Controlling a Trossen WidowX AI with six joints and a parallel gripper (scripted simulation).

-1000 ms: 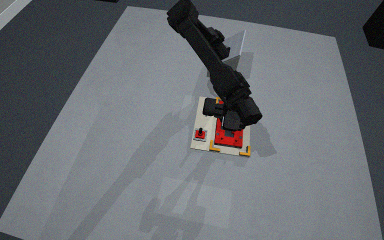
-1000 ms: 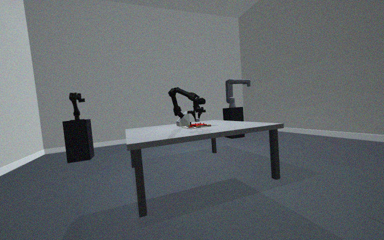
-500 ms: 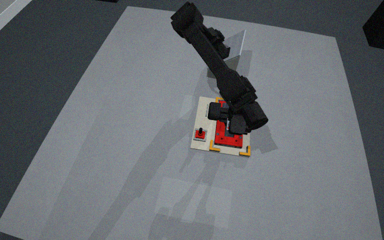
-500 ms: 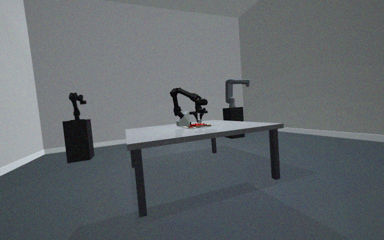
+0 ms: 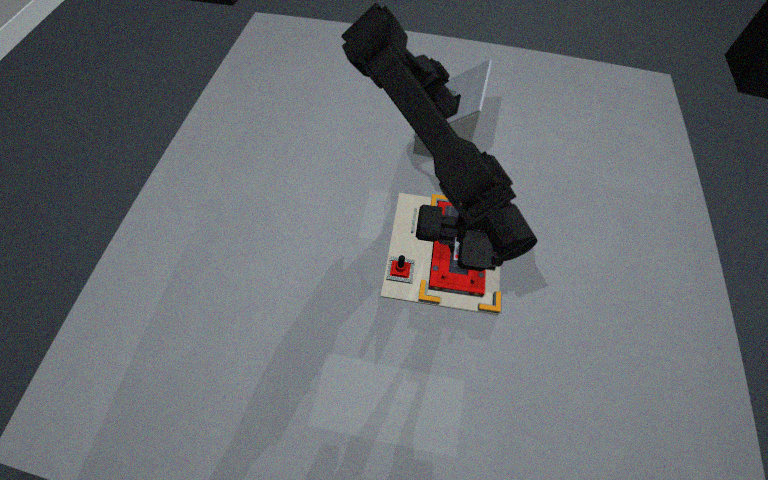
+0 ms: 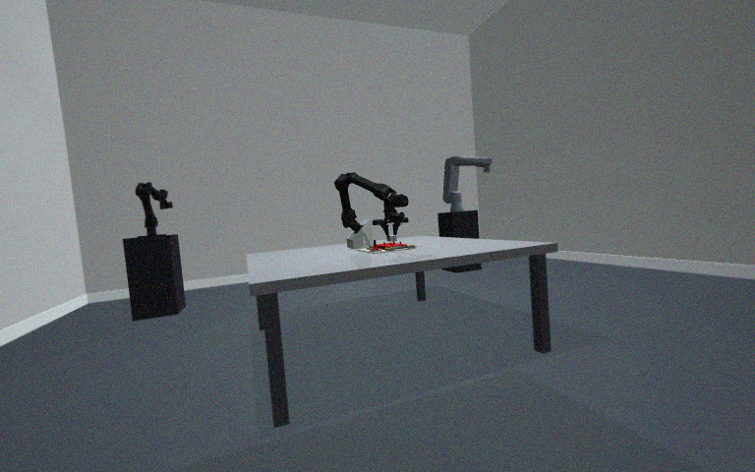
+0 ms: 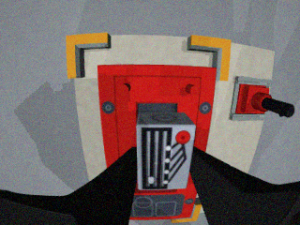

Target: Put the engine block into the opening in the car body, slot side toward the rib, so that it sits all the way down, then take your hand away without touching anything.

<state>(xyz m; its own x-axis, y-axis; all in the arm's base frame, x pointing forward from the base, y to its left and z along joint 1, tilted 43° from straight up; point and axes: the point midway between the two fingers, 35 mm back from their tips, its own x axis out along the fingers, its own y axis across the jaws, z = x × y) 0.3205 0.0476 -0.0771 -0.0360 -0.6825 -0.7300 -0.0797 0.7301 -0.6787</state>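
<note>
My gripper tip is now 10 mm above the engine block.
</note>
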